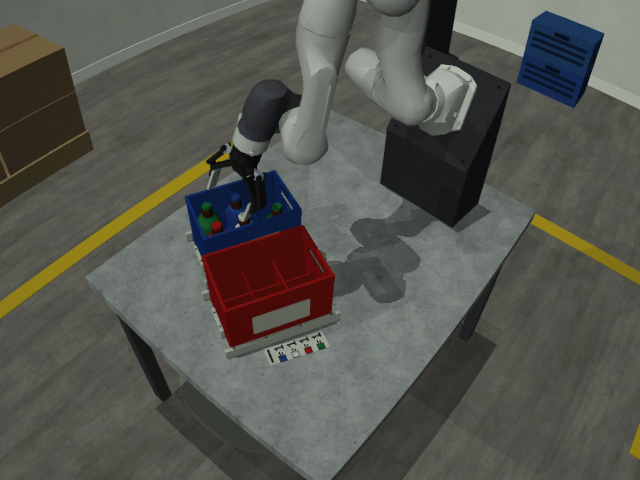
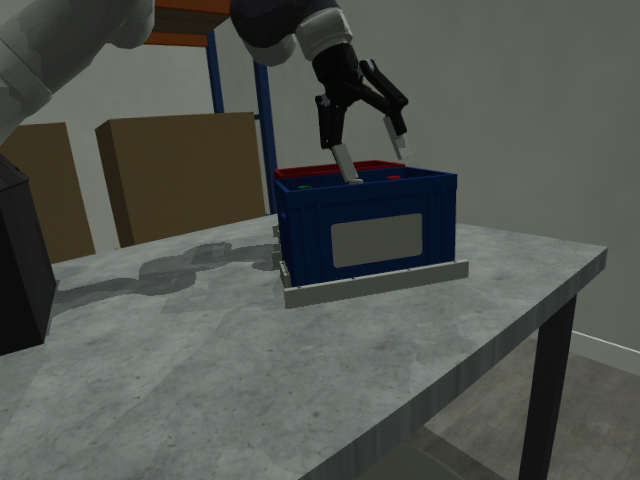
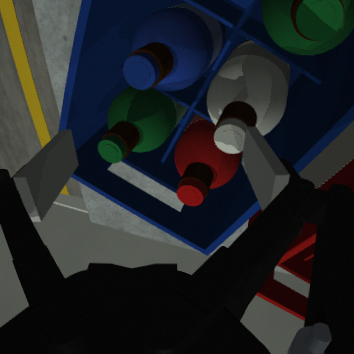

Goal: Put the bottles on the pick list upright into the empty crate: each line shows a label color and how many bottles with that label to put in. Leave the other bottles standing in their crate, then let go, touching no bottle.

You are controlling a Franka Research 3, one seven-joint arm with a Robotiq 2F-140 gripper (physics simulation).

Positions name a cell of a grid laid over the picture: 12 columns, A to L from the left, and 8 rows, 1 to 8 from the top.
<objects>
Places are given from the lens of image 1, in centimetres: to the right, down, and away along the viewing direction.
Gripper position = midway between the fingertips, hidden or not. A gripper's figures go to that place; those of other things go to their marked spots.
my gripper (image 1: E4): -24, -10, 138
pick list (image 1: F6): -4, 27, 128
</objects>
